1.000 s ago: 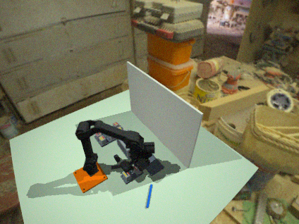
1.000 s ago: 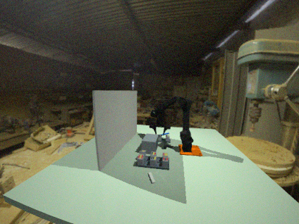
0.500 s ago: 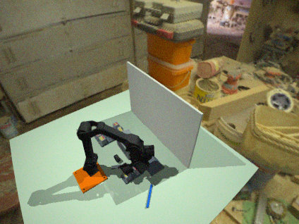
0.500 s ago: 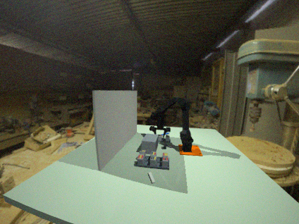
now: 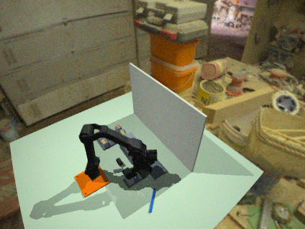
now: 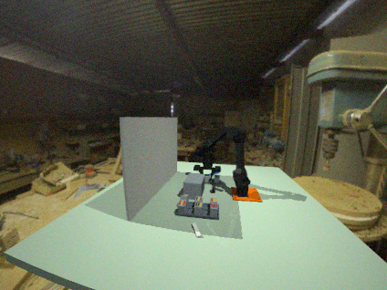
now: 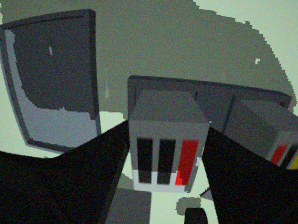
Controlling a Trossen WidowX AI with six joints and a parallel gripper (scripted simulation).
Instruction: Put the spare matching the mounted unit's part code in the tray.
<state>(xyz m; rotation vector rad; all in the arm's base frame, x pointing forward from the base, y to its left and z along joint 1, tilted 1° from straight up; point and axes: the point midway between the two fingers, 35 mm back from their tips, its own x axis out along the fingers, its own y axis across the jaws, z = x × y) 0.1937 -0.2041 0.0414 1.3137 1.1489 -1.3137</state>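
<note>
Now: gripper tip 10 cm short of the grey tray, 3 cm to the left of it and 1 cm above it. From my gripper tip the other things lie so: blue pen: 6 cm behind, 16 cm to the right, 1 cm below; then grey spare: 2 cm above; then tall grey panel: 31 cm ahead, 13 cm to the left, 21 cm above.
</note>
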